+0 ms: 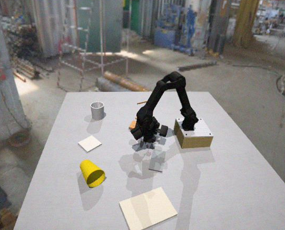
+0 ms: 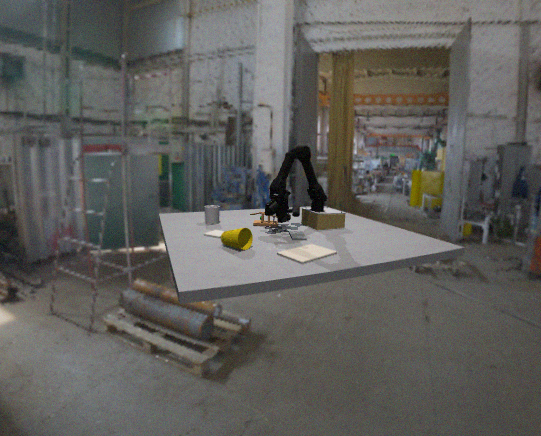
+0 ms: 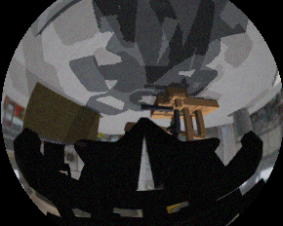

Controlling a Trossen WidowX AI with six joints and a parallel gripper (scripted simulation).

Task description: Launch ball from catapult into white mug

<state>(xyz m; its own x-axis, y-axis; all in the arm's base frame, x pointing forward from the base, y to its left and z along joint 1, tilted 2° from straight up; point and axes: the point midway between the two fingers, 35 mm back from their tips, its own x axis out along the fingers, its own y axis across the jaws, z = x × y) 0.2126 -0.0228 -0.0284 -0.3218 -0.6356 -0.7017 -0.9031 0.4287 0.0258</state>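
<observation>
The black ball is 4 cm to the right of my gripper tip, 3 cm behind it and 2 cm above it. From my gripper tip the other things lie so: green dot 22 cm to the right, 4 cm ahead, 3 cm below; then wooden catapult 5 cm to the right, 3 cm ahead, 1 cm above; then grey tile 21 cm to the left, 4 cm below, 1 cm ahead.
</observation>
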